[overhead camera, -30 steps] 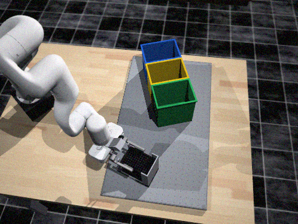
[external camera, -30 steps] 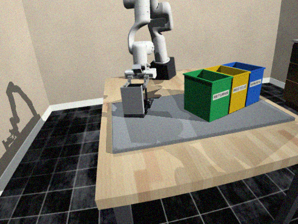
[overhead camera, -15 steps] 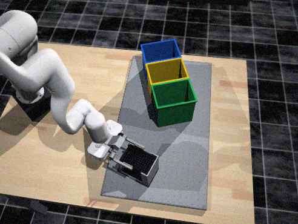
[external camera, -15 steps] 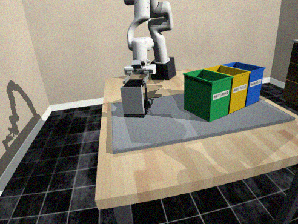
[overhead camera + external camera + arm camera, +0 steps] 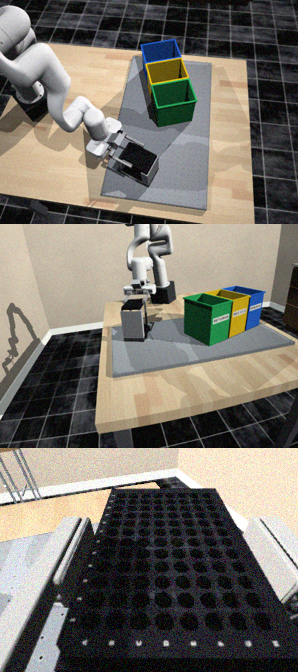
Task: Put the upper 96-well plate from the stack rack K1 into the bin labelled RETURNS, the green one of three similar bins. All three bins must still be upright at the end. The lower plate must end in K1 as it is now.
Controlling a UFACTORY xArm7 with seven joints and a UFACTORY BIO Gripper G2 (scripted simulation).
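Right now the green returns bin is 32 cm to the left of my hand, 8 cm below it and 7 cm ahead of it. Round my hand: yellow bin: 44 cm to the left, 8 cm below; then blue bin: 55 cm to the left, 8 cm below, 7 cm behind.
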